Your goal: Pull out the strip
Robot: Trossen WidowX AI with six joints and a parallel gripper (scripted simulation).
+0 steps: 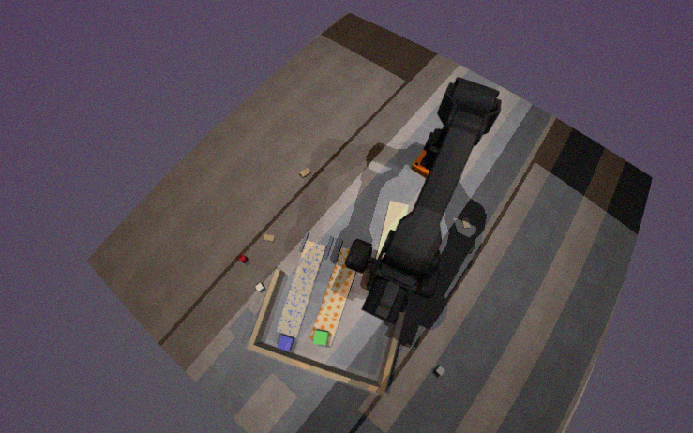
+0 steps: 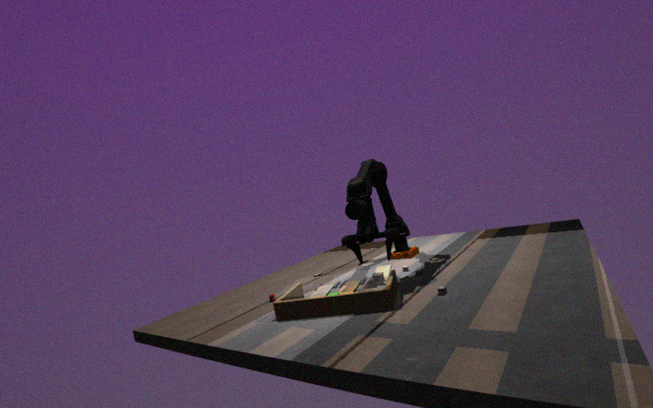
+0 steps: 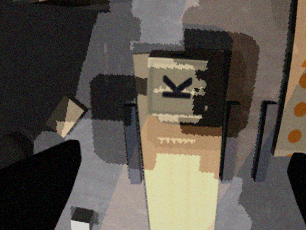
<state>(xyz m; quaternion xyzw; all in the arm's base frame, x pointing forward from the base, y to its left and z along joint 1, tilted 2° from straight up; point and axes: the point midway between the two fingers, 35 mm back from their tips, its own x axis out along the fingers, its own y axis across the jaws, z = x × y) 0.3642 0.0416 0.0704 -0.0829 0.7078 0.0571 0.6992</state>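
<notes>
Right now my gripper tip is 20 mm short of the labelled cube, 10 mm to the right of it and 50 mm above it. The rest, counted from my gripper tip: brown peg (70 mm behind, 120 mm to the left, 60 mm below); then red piece (160 mm ahead, 330 mm to the right, 60 mm below); then tan strip (80 mm behind, 30 mm to the right, 70 mm below).
</notes>
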